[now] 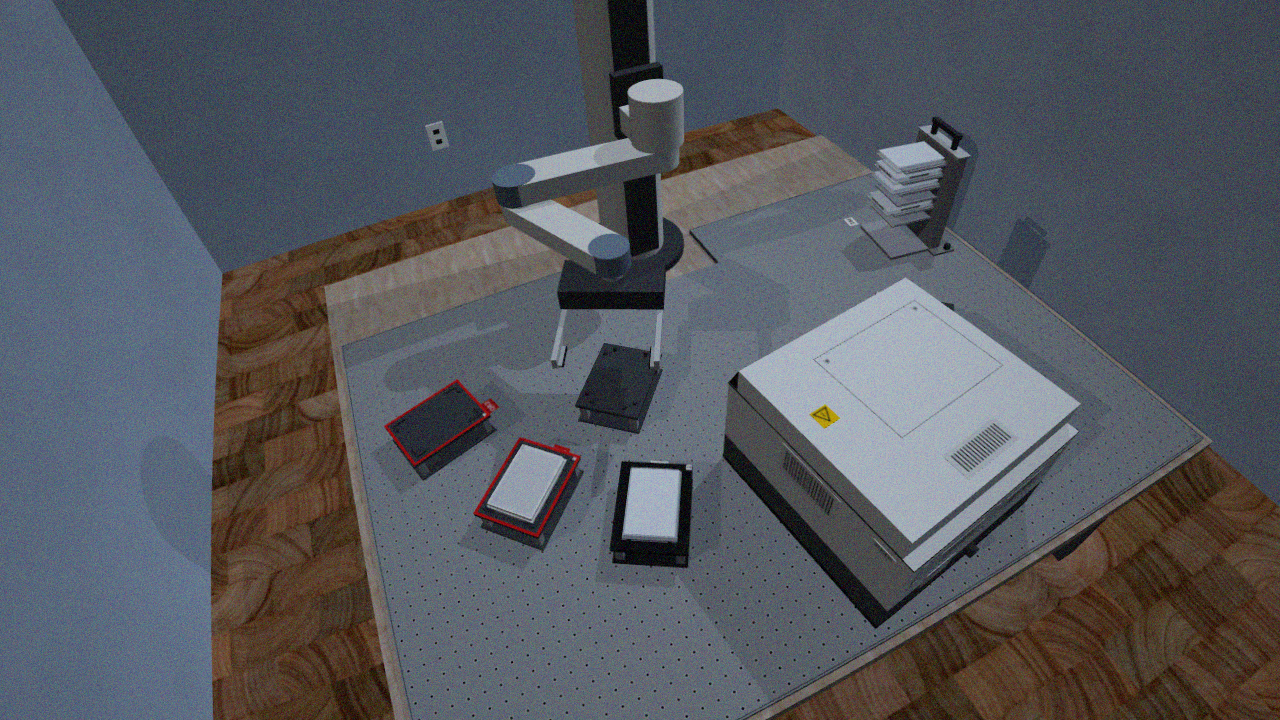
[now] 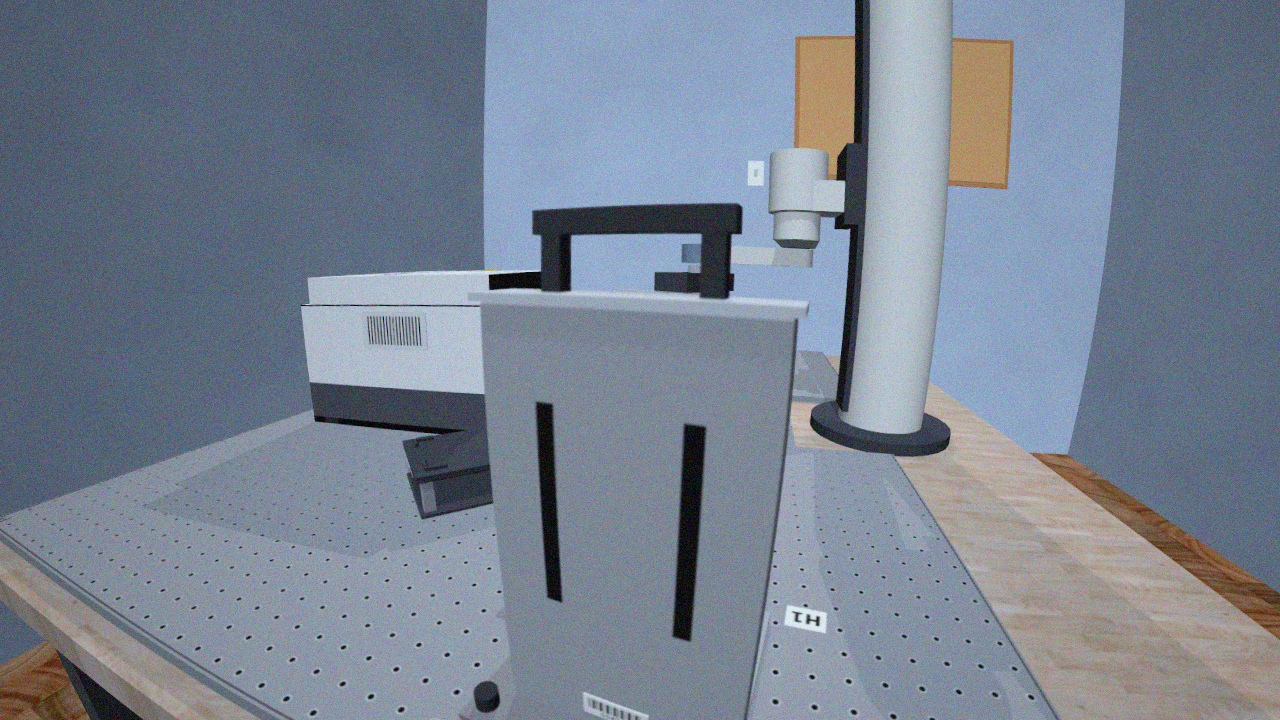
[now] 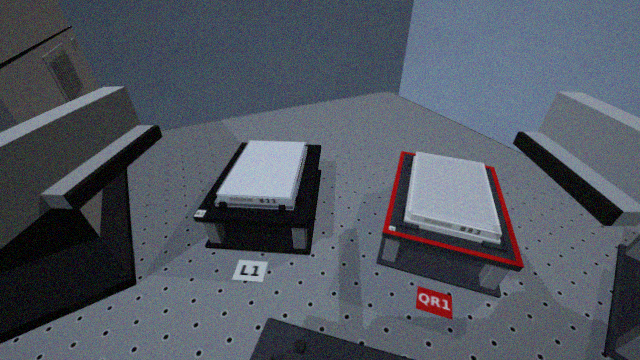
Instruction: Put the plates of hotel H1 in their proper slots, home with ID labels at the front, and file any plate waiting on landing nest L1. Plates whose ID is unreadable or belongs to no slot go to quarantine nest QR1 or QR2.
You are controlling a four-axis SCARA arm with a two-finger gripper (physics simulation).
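Frame: origin at the arm's base, x ahead, y left, z up, level; millimetres.
Where they show: gripper, between the fingertips: (image 1: 605, 364) (image 3: 333, 112); arm's base, origin of its link: (image 1: 633, 248) (image 2: 877, 429).
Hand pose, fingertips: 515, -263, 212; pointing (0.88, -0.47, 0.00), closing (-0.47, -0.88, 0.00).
Note:
Things, the pixels of their top centre, and the offset from my fingertips, as dx, dy, dz.
- black landing nest L1, centre of its top: (image 3: 267, 167) (image 1: 652, 502) +187, -10, -139
- red-rimmed nest QR1, centre of its top: (image 3: 448, 190) (image 1: 527, 482) +59, -181, -143
- second red-rimmed nest, centre of its top: (image 1: 435, 418) -147, -295, -143
- grey instrument, centre of its top: (image 1: 909, 386) (image 2: 448, 272) +289, +361, +53
- low dark box, centre of its top: (image 2: 476, 441) +39, +653, -143
Hotel H1 (image 1: 950, 192) (image 2: 626, 447) stands at the back right, with several white plates (image 1: 911, 156) stacked on its front; their IDs cannot be read. A white plate (image 1: 653, 501) (image 3: 262, 170) lies on black landing nest L1 (image 1: 685, 523) (image 3: 309, 202); its front label ends in what looks like 611. Another white plate (image 1: 528, 483) (image 3: 452, 192) lies on red-rimmed nest QR1 (image 1: 509, 522) (image 3: 450, 248); its label digits are blurred. A second red-rimmed nest (image 1: 438, 422), to the left, holds no plate. My gripper (image 1: 607, 358) (image 3: 333, 112) is open and empty, above and behind these nests.
A dark nest without a plate (image 1: 619, 380) (image 3: 320, 345) stands below my gripper. A large white and grey instrument (image 1: 895, 376) (image 2: 402, 349) stands right of L1. A low dark box (image 2: 452, 474) stands between it and the hotel. The arm's column (image 2: 904, 223) rises at the table's back edge.

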